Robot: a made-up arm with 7 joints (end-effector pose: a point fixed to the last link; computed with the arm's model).
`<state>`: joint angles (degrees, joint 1 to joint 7).
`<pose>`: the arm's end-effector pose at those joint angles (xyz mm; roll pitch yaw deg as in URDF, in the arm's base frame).
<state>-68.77 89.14 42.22 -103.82 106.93 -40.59 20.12</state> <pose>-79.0 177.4 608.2 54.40 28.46 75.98</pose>
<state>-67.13 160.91 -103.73 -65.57 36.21 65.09 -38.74</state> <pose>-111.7 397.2 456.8 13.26 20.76 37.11</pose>
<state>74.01 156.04 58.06 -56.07 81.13 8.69 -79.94</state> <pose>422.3 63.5 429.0 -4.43 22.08 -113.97</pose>
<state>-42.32 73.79 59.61 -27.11 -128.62 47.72 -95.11</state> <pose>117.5 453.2 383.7 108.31 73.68 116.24</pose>
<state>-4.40 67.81 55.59 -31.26 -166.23 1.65 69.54</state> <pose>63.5 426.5 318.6 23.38 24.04 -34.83</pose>
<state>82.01 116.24 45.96 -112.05 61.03 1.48 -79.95</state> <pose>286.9 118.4 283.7 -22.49 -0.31 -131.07</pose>
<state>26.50 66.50 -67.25 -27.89 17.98 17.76 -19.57</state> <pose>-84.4 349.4 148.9 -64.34 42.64 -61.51</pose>
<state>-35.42 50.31 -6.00 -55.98 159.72 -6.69 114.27</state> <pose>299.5 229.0 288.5 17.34 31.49 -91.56</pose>
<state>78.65 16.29 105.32 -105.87 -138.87 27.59 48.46</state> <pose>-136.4 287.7 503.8 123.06 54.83 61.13</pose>
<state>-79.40 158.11 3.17 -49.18 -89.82 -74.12 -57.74</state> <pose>-295.0 128.8 574.6 179.30 65.36 128.32</pose>
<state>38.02 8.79 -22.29 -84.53 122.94 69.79 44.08</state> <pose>74.4 27.9 -8.0 2.64 70.32 -178.50</pose>
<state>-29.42 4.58 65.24 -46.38 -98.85 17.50 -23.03</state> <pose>255.2 198.6 82.2 -3.29 -3.80 -46.24</pose>
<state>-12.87 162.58 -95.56 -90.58 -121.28 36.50 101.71</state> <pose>-55.5 313.2 460.2 -44.56 42.43 -107.54</pose>
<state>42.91 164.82 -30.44 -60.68 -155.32 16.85 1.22</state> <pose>294.0 250.0 526.7 -133.14 -65.14 121.16</pose>
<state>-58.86 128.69 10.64 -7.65 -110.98 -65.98 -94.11</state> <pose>-195.6 333.8 542.5 -124.41 41.13 -178.57</pose>
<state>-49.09 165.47 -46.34 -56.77 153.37 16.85 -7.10</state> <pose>-119.8 203.3 698.9 141.49 -31.47 -160.19</pose>
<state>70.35 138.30 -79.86 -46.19 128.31 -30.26 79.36</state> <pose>97.7 369.5 518.7 54.53 -65.92 -49.51</pose>
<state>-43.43 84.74 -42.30 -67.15 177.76 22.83 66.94</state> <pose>269.9 273.2 351.6 -103.41 64.83 128.16</pose>
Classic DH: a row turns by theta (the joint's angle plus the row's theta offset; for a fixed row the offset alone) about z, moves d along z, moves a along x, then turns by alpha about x. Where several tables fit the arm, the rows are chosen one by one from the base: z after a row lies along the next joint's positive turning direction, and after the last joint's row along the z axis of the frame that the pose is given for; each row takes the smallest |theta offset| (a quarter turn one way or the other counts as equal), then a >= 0, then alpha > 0; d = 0 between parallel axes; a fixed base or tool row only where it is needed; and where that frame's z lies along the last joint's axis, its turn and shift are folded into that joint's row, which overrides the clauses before.
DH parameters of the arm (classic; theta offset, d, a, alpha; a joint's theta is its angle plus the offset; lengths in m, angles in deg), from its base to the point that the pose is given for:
base (fixed): 0 0.3381 0.0111 -70
joint 1: -90 0.0273 0.0216 -90
joint 2: 70 -0.03 -0.0296 90
joint 3: 90 -0.1619 0.0168 -90
joint 4: 0 0.0149 -0.0449 90
joint 5: 0 -0.2689 -0.0149 -90
joint 6: 0 0.0057 0.0242 90
joint 7: 18.84 0.023 0.0215 -67.77
tool (fixed): -19.07 -0.0012 0 0

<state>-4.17 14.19 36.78 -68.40 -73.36 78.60 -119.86</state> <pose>211.1 270.9 117.2 -113.09 52.44 -106.23</pose>
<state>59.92 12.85 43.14 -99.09 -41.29 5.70 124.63</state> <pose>-60.4 297.4 227.6 -149.99 -52.39 165.30</pose>
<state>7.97 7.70 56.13 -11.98 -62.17 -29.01 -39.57</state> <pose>-59.5 118.7 -9.6 -34.85 -28.40 -50.40</pose>
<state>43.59 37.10 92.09 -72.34 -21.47 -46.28 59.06</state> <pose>-163.4 350.1 396.4 94.89 -36.58 -117.55</pose>
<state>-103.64 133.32 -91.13 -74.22 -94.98 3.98 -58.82</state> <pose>80.4 359.4 437.0 -176.13 33.29 129.23</pose>
